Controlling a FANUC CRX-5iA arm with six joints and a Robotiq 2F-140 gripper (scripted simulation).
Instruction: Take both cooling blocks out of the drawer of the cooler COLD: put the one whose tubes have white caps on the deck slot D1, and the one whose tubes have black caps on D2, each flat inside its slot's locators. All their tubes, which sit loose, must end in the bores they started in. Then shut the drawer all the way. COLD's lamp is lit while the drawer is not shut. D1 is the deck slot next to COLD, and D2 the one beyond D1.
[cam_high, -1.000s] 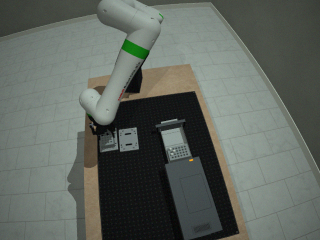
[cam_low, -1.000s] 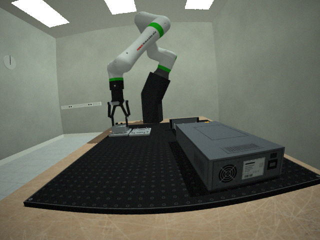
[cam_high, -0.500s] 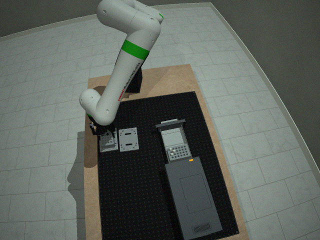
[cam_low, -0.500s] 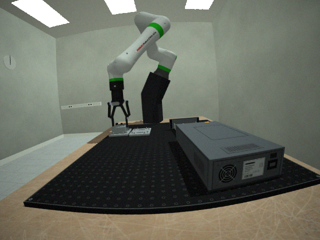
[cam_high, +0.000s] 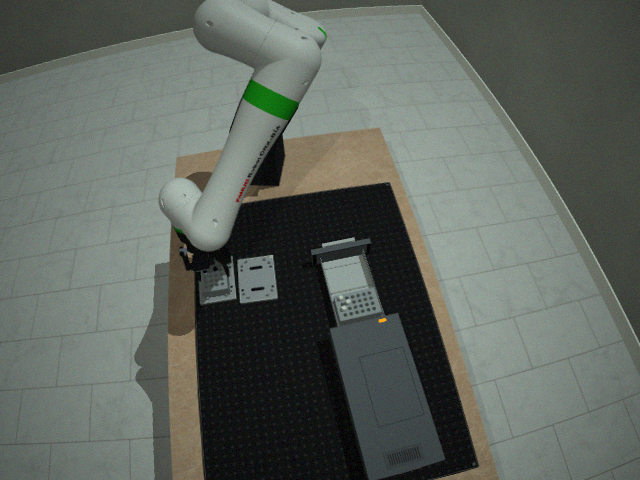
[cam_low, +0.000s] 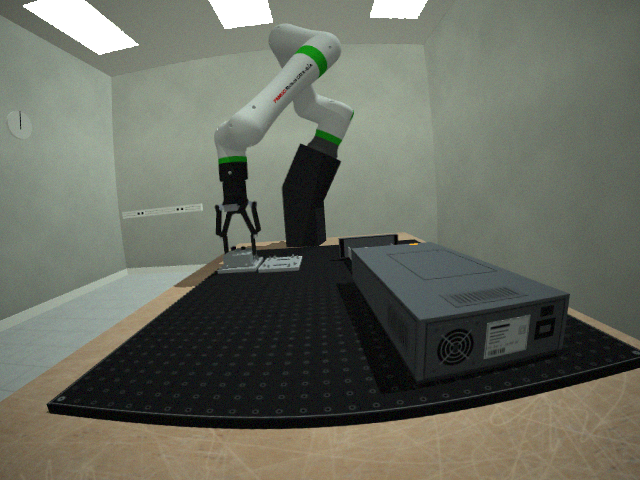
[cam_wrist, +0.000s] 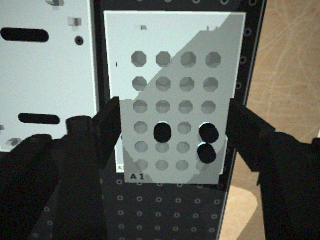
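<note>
The grey cooling block lies 3 cm below my hand. Also, from my hand: deck slot D1 (14 cm to the left, 6 cm below, 2 cm ahead); drawer (42 cm to the left, 11 cm ahead, 3 cm below); slot D2 (6 cm below).
</note>
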